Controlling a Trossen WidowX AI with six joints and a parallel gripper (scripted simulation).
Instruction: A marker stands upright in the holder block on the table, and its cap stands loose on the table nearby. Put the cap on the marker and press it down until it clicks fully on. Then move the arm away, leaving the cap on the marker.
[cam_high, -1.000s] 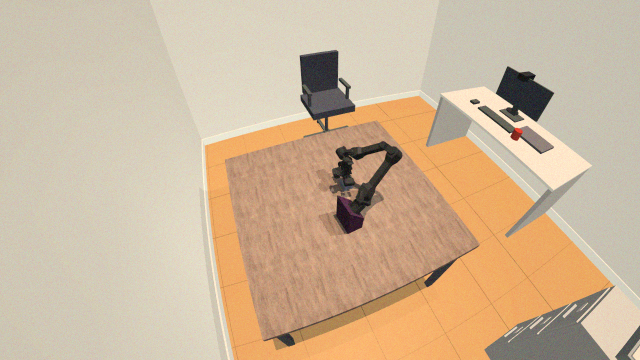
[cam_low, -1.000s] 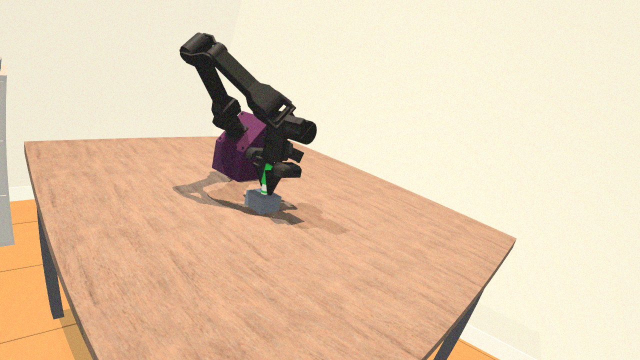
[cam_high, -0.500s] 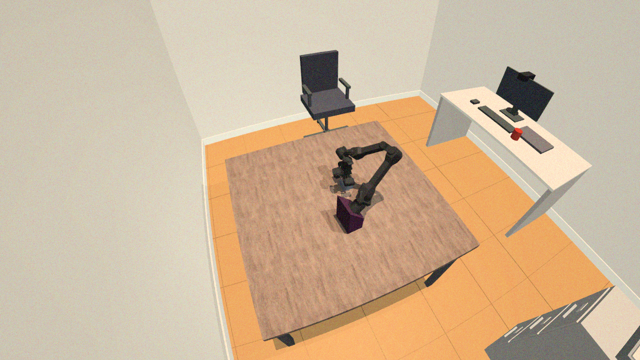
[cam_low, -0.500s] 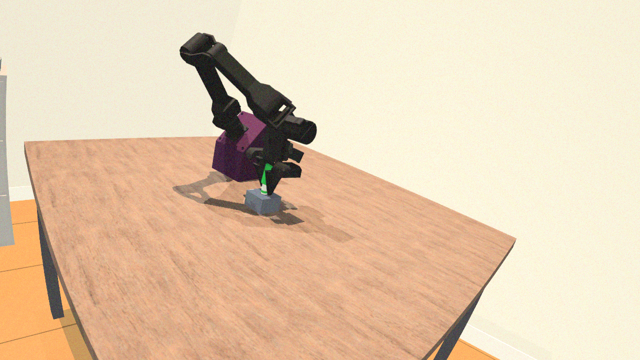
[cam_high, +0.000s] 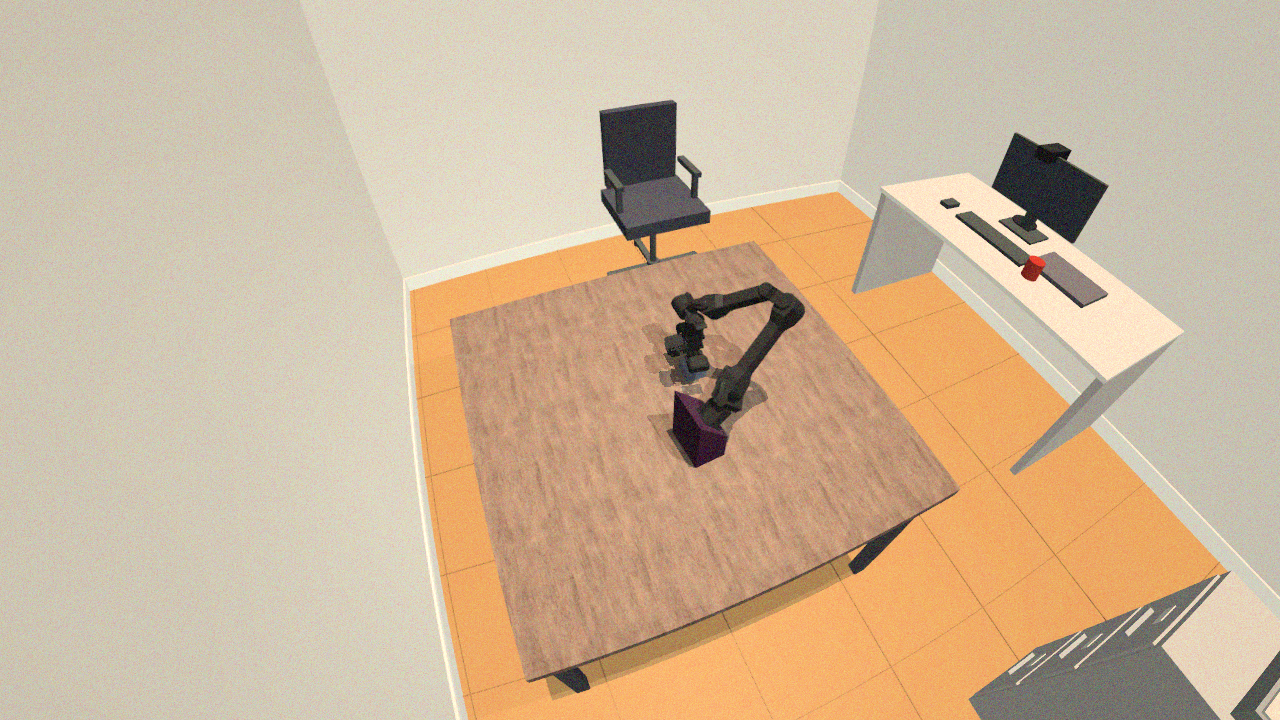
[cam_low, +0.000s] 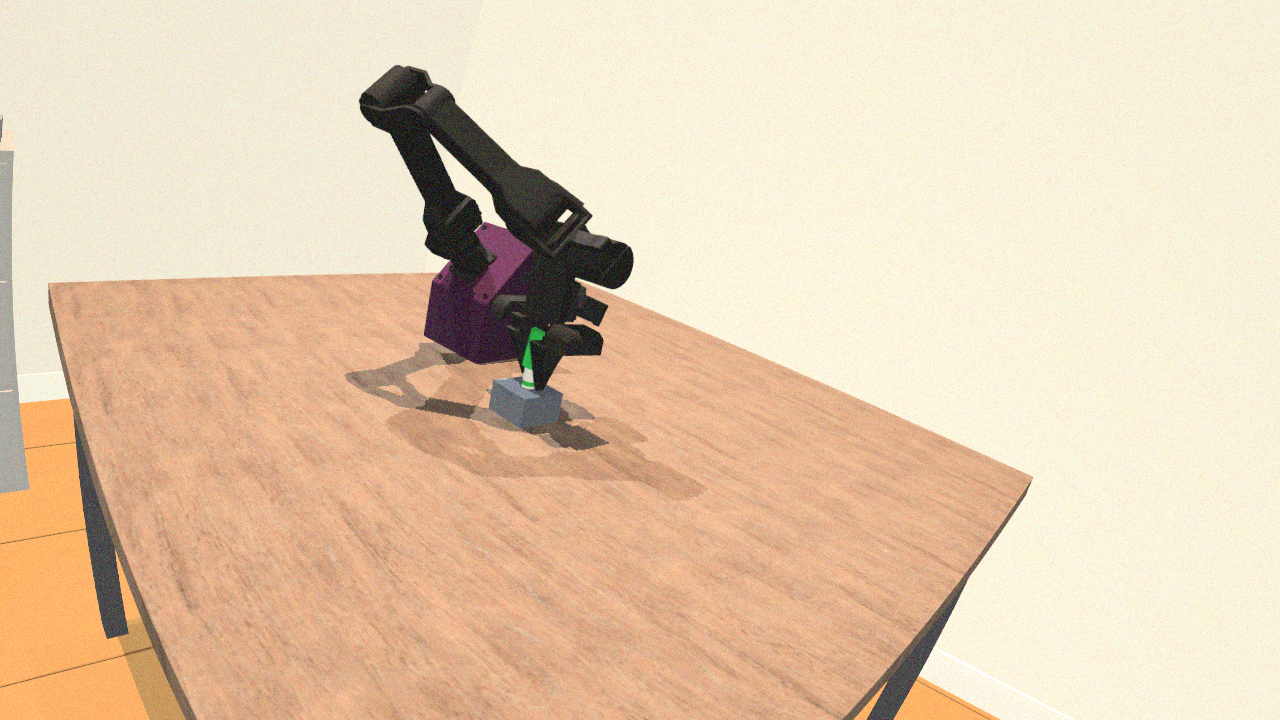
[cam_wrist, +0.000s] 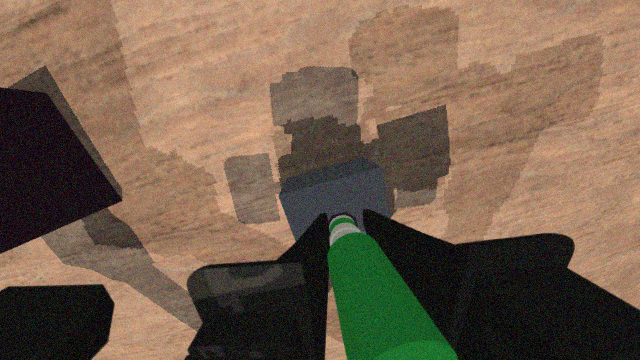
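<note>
Right now the marker is 10 mm to the right of my gripper tip and 30 mm above it. Round my gripper tip: grey holder block 10 mm to the right, 20 mm below; green cap 10 mm to the right, 50 mm above.
</note>
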